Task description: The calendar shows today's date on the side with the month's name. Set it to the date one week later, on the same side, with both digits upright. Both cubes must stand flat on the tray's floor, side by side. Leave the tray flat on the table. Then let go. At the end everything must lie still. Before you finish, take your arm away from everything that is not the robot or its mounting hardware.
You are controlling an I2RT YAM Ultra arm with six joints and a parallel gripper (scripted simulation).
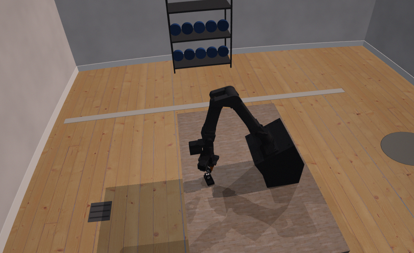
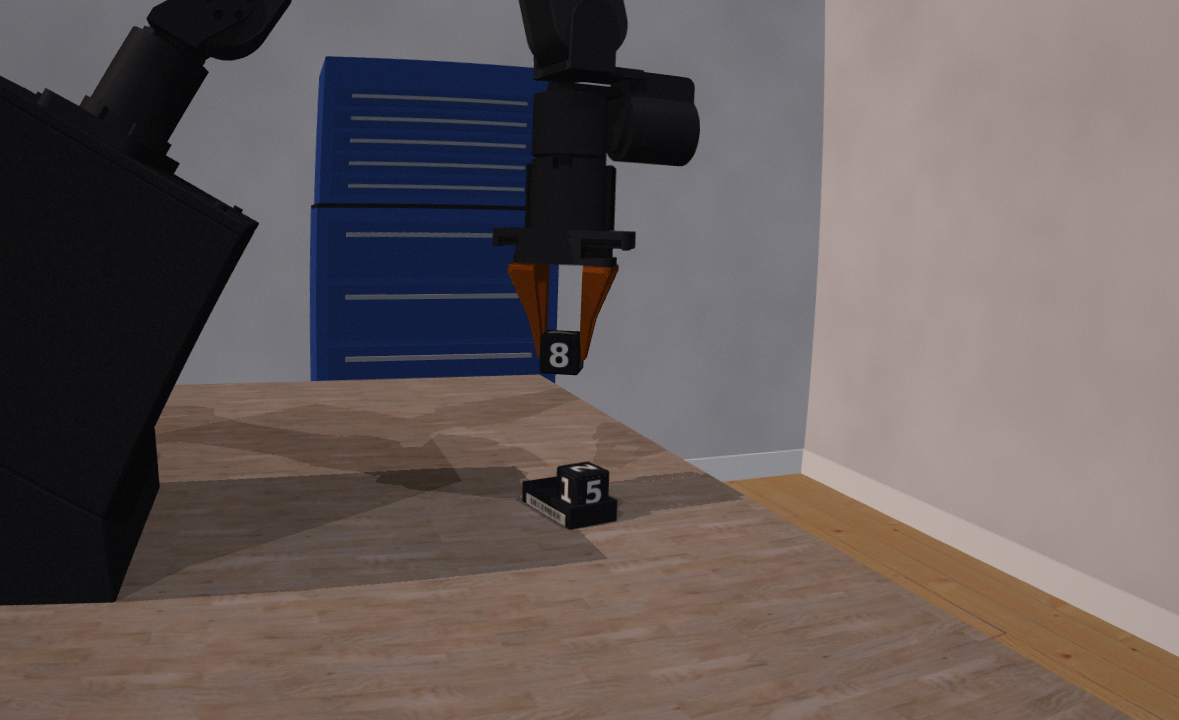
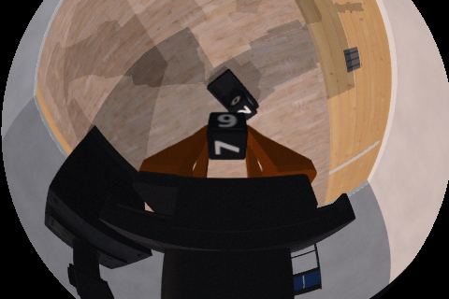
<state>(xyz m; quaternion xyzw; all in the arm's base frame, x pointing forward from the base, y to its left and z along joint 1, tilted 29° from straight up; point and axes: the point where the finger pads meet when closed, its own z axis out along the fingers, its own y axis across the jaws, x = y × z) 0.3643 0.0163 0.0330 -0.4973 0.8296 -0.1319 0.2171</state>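
Now: hand 12 cm above the black tray and 2 cm to the left of it.
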